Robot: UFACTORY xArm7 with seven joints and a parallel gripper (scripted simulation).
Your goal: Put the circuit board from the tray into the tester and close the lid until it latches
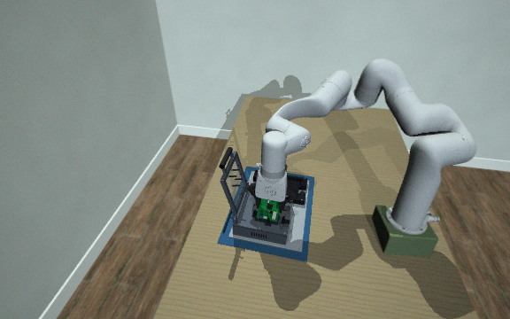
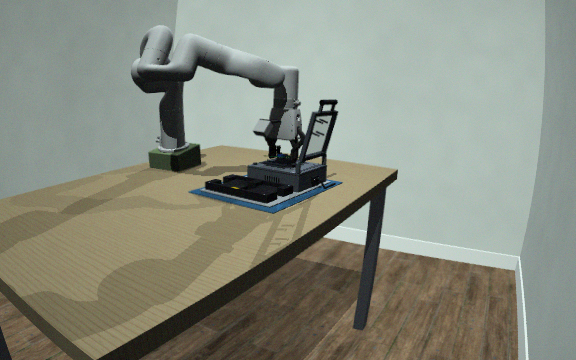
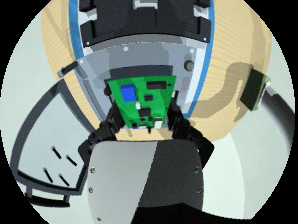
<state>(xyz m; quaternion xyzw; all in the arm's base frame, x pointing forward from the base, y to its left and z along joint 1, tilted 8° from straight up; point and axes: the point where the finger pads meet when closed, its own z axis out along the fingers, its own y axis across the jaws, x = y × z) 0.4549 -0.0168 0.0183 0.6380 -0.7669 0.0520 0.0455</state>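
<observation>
Now: the green circuit board right at my hand. The rest, counted from my hand: lid (12 cm ahead, 10 cm above, 2 cm to the right); tester plate (2 cm below, 1 cm to the left, 1 cm ahead).
</observation>
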